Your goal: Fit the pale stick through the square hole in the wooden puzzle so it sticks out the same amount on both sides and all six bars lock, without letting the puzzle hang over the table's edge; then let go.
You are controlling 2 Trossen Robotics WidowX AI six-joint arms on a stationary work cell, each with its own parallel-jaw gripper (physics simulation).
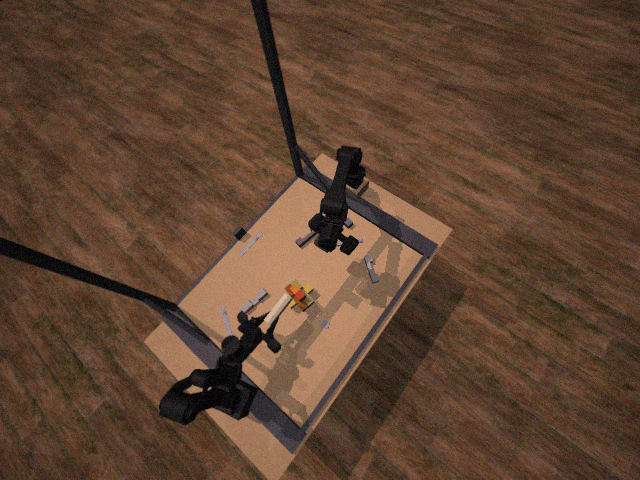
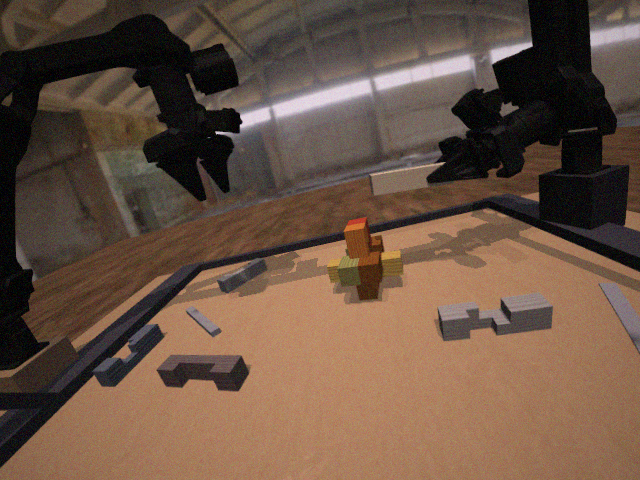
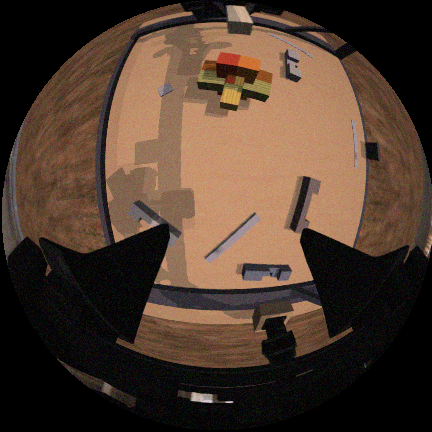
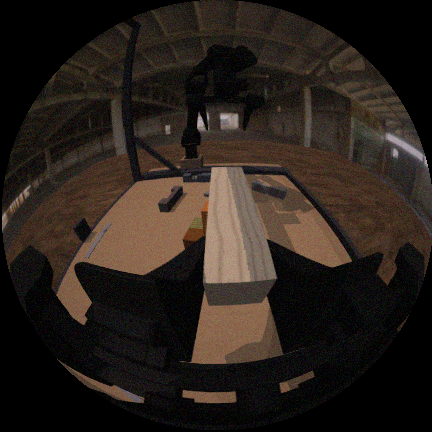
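Where they show: left gripper, between the fingertips: point(image 2: 216, 196) point(image 3: 238, 233) point(image 4: 225, 129); right gripper, between the fingertips: point(image 1: 275, 314) point(image 2: 424, 180) point(image 4: 231, 242); left arm's base, origin of its link: point(image 1: 354, 181) point(image 2: 21, 356) point(image 3: 273, 322) point(image 4: 191, 156); right arm's base, origin of its link: point(image 1: 232, 398) point(image 2: 582, 170).
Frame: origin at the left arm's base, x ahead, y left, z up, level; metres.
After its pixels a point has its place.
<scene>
The wooden puzzle of yellow, green, orange and red bars point(image 1: 299, 295) point(image 2: 369, 268) {x 0.580, y 0.085, z 0.004 m} point(image 3: 257, 90) point(image 4: 194, 236) {x 0.587, y 0.101, z 0.010 m} stands on the table top, well inside the edges. Its square hole cannot be made out clearly. My right gripper point(image 1: 268, 318) {x 0.691, y 0.150, z 0.099 m} point(image 2: 432, 176) {x 0.691, y 0.150, z 0.099 m} point(image 4: 231, 242) {x 0.691, y 0.150, z 0.099 m} is shut on the pale stick point(image 1: 279, 306) {x 0.661, y 0.150, z 0.122 m} point(image 2: 403, 179) {x 0.657, y 0.135, z 0.109 m} point(image 3: 240, 22) {x 0.611, y 0.149, z 0.123 m} point(image 4: 232, 235) {x 0.706, y 0.149, z 0.119 m} near one end. The stick is held nearly level in the air, higher than the puzzle and apart from it, its free end pointing out over the table. My left gripper point(image 1: 338, 244) {x 0.363, y 0.158, z 0.151 m} point(image 2: 215, 194) {x 0.363, y 0.158, z 0.151 m} point(image 3: 238, 233) {x 0.363, y 0.158, z 0.151 m} point(image 4: 225, 129) {x 0.363, y 0.158, z 0.151 m} is open and empty, high above the table.
A grey notched bar point(image 1: 254, 300) {x 0.709, y -0.002, z -0.049 m} point(image 2: 527, 312) {x 0.740, y -0.023, z -0.039 m} point(image 3: 293, 65) {x 0.686, y 0.004, z -0.035 m} lies near the puzzle. A brown notched bar point(image 2: 201, 364) {x 0.345, y -0.016, z -0.037 m} point(image 3: 301, 202) {x 0.345, y -0.001, z -0.044 m} point(image 4: 171, 199) {x 0.368, y -0.005, z -0.042 m}, a blue-grey one point(image 2: 241, 275) {x 0.294, y 0.288, z -0.044 m} point(image 4: 270, 189) {x 0.309, y 0.308, z -0.044 m}, another blue-grey one point(image 3: 256, 272) {x 0.182, y 0.081, z -0.035 m} and a thin strip point(image 2: 203, 321) {x 0.271, y 0.125, z -0.055 m} point(image 3: 233, 237) {x 0.262, y 0.138, z -0.055 m} lie towards the left arm.
</scene>
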